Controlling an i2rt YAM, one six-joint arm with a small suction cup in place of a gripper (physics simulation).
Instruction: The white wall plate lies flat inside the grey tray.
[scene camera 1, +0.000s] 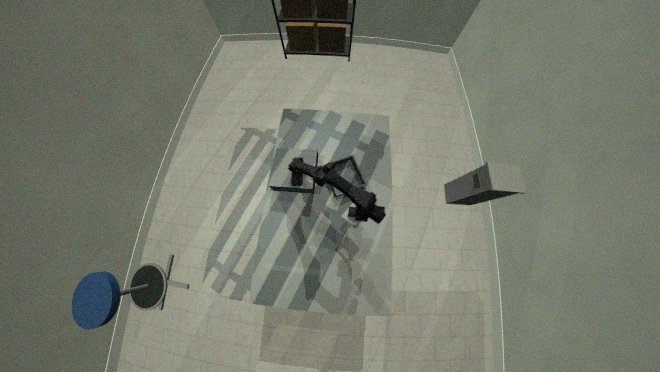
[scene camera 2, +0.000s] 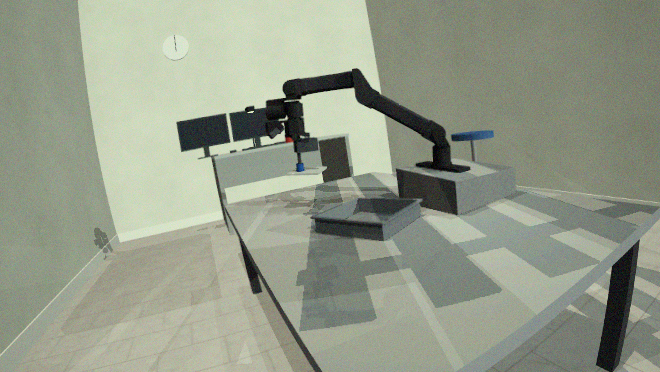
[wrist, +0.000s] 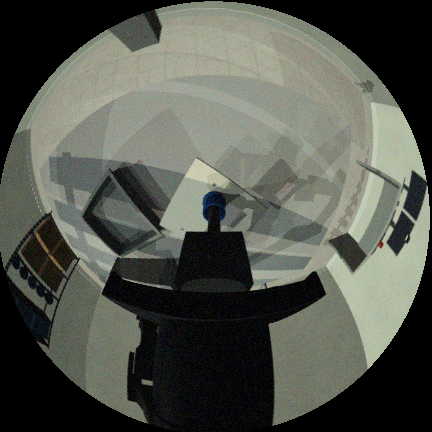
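The white wall plate (scene camera 2: 314, 171) (wrist: 184, 202) hangs on the blue suction cup of my gripper (scene camera 2: 300, 167) (wrist: 214, 204). It is held roughly level, raised above the table, with its shadow below. The cup touches its upper face. The grey tray (scene camera 1: 358, 171) (scene camera 2: 350, 229) (wrist: 117, 215) stands open on the table, and no plate lies in it. The plate is outside the tray, to its side and higher than its rim; in the wrist view it is right of the tray. In scene camera 1 the arm largely hides the plate and cup.
The arm's base stands on a grey block (scene camera 2: 429, 191) behind the tray. The table (scene camera 2: 400, 345) carries striped shadows. A desk with monitors (scene camera 2: 203, 132) stands beyond the table, and a blue stool (scene camera 1: 95, 300) (scene camera 2: 472, 135) stands off to one side. A shelf rack (scene camera 1: 316, 53) is by the wall.
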